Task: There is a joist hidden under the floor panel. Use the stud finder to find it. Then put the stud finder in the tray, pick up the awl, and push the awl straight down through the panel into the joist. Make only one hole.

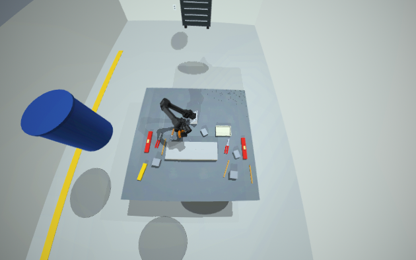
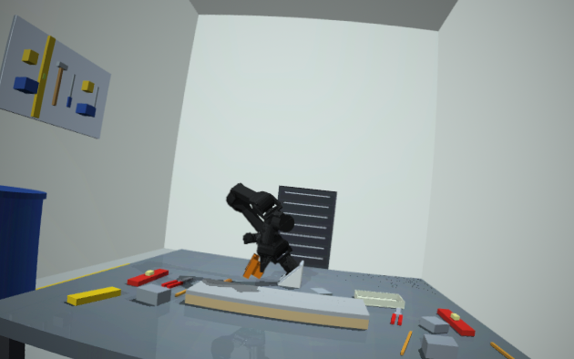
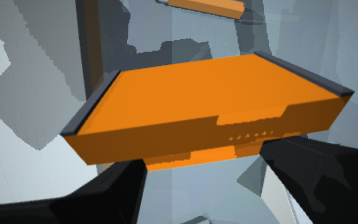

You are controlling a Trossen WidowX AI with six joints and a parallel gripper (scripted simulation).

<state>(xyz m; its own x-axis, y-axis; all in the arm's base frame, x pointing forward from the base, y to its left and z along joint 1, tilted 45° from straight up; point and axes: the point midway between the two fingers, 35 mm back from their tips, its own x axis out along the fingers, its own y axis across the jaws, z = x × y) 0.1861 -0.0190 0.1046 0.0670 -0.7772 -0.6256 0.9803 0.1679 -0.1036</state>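
Right now my gripper tip is 2 cm short of the orange stud finder. From my gripper tip the other things lie so: awl: 2 cm ahead, 13 cm to the right, 7 cm below; then tray: 6 cm behind, 43 cm to the left, 6 cm below; then yellow bar: 43 cm ahead, 37 cm to the right, 7 cm below.
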